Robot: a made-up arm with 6 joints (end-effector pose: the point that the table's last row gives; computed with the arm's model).
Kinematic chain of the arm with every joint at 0, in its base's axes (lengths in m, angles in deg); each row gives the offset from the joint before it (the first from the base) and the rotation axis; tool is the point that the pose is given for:
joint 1: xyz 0 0 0.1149 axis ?
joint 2: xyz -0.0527 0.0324 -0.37 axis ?
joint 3: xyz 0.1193 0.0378 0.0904 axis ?
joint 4: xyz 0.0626 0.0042 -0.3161 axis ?
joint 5: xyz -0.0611 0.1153 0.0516 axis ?
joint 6: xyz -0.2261 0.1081 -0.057 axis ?
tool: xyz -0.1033 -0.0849 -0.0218
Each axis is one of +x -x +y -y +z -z.
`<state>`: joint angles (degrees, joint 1 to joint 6).
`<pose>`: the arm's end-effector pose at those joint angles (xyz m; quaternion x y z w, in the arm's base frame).
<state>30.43 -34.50 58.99 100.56 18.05 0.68</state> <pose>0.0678 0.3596 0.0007 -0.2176 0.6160 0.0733 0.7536</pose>
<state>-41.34 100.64 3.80 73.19 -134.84 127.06</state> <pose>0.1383 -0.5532 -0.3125 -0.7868 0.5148 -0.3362 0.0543</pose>
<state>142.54 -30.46 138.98 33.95 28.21 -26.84</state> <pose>-0.1366 0.1461 0.2511 0.0991 0.3239 0.0816 0.9374</pose>
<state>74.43 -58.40 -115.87 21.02 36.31 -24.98</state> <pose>-0.3090 0.2545 0.0844 -0.6456 0.1538 -0.6994 0.2654</pose>
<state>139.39 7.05 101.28 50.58 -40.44 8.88</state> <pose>-0.1076 0.4702 0.4993 0.0978 0.4541 -0.1380 0.8748</pose>
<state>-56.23 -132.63 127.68 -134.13 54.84 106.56</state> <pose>-0.1218 0.2354 -0.3092 -0.5119 -0.3483 0.0907 0.7800</pose>
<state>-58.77 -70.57 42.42 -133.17 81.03 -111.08</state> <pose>0.3312 -0.4359 -0.2641 -0.7008 -0.5467 0.3847 0.2491</pose>
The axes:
joint 1: +x
joint 2: -z
joint 3: -x
joint 4: +y
joint 5: +z
joint 6: -y

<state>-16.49 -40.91 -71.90 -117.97 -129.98 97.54</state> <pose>-0.0716 0.3705 -0.1014 -0.0392 0.0634 -0.9867 0.1446</pose>
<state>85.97 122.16 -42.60 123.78 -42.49 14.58</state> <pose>0.0725 0.0514 -0.2845 -0.7404 -0.6656 0.0256 0.0896</pose>
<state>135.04 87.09 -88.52 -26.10 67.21 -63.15</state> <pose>0.3126 0.2475 0.4741 0.9108 0.1246 -0.3219 0.2266</pose>
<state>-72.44 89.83 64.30 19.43 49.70 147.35</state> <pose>-0.2715 -0.4190 -0.0346 -0.7299 -0.4949 0.2897 0.3720</pose>
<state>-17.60 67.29 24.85 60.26 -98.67 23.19</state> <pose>0.2493 -0.2182 -0.6361 -0.4833 0.2909 -0.8257 0.0070</pose>
